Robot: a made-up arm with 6 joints.
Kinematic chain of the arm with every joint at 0, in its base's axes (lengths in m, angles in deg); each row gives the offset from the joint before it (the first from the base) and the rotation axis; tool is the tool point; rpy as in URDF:
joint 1: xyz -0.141 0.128 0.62 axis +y
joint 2: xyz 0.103 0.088 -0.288 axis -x
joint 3: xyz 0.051 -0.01 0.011 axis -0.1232 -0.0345 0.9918
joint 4: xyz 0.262 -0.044 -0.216 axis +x
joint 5: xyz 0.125 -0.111 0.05 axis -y
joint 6: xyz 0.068 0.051 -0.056 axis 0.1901 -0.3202 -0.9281
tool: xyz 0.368 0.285 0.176 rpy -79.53 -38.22 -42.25
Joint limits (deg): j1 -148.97..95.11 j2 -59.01..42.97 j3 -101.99..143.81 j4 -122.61..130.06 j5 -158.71..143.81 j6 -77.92..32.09
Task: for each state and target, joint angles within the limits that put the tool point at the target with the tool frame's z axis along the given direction. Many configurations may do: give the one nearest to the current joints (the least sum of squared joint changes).
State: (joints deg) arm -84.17 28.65 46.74 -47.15 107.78 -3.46
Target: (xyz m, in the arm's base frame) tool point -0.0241 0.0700 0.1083 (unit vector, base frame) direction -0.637 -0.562 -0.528
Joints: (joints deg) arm -33.22 42.97 96.33 -28.99 140.12 -22.05
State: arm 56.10 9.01 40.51 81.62 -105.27 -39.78
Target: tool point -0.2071 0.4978 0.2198 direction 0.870 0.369 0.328
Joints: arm 73.26 18.50 25.90 86.27 -118.65 -40.30
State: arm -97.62 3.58 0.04 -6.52 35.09 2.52
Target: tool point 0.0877 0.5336 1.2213 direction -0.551 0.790 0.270
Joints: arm -67.86 -6.54 17.60 -10.25 49.30 11.92
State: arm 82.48 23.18 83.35 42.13 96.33 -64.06
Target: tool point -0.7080 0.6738 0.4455 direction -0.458 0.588 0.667
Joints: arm 89.83 28.25 54.60 35.79 100.71 -77.92
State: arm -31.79 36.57 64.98 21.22 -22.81 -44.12
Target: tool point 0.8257 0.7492 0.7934 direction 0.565 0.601 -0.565
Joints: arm -70.58 26.81 49.55 -18.79 -8.30 -11.53
